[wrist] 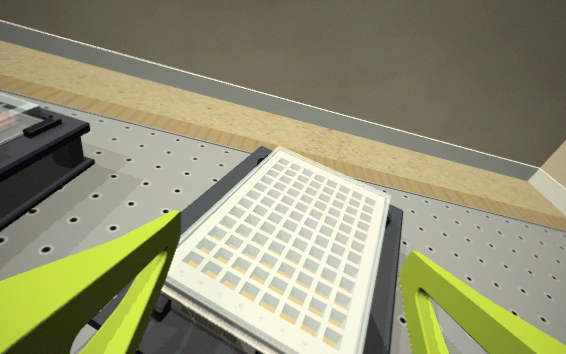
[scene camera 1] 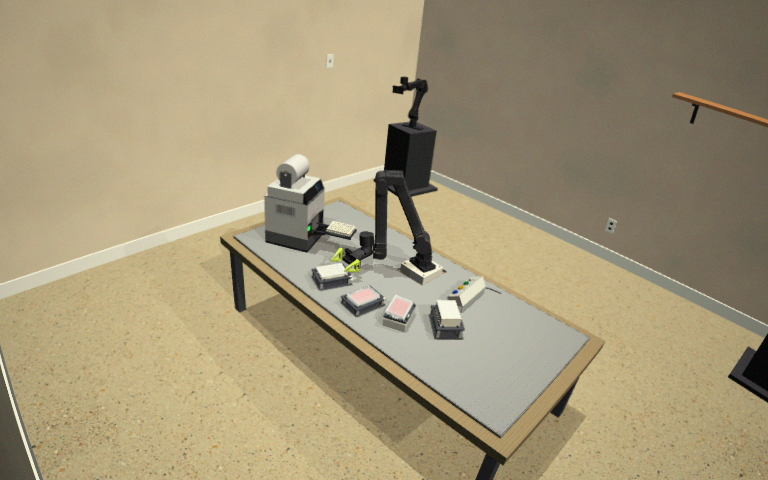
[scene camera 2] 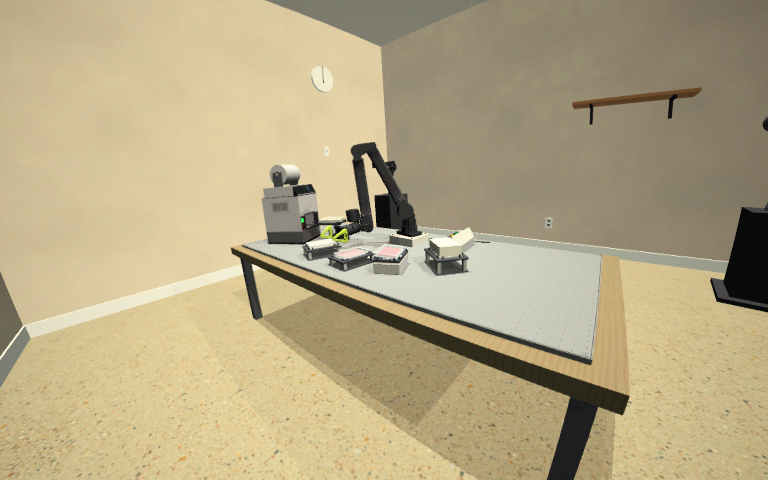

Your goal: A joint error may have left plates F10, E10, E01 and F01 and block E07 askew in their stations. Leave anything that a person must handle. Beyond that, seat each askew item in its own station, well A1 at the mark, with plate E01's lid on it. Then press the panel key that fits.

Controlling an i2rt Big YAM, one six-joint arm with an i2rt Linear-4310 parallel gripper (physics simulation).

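Observation:
White plate E01 (scene camera 1: 331, 272) (scene camera 2: 320, 244) (wrist: 300, 225), under a clear lid, rests on its dark station (wrist: 394, 245); its label is out of sight. My open, empty gripper (scene camera 1: 345, 261) (scene camera 2: 333, 233) (wrist: 294, 235) has its fingers at either side of the plate in the wrist view, apart from it. A pink plate (scene camera 1: 364, 296) (scene camera 2: 352, 254) sits on a dark station. Another pink plate (scene camera 1: 399, 307) (scene camera 2: 390, 251) sits on a pale base. A cream block (scene camera 1: 448, 313) (scene camera 2: 445, 246) sits on a raised station. A white plate (scene camera 1: 341, 228) (scene camera 2: 332, 219) is at the machine. Their labels are unreadable.
The grey machine (scene camera 1: 286, 223) (scene camera 2: 283, 217) with a roll on top stands at the table's left end and shows a green light. The sloped key panel (scene camera 1: 474, 292) (scene camera 2: 466, 240) stands behind the block, right of the arm's base (scene camera 1: 420, 271) (scene camera 2: 408, 239).

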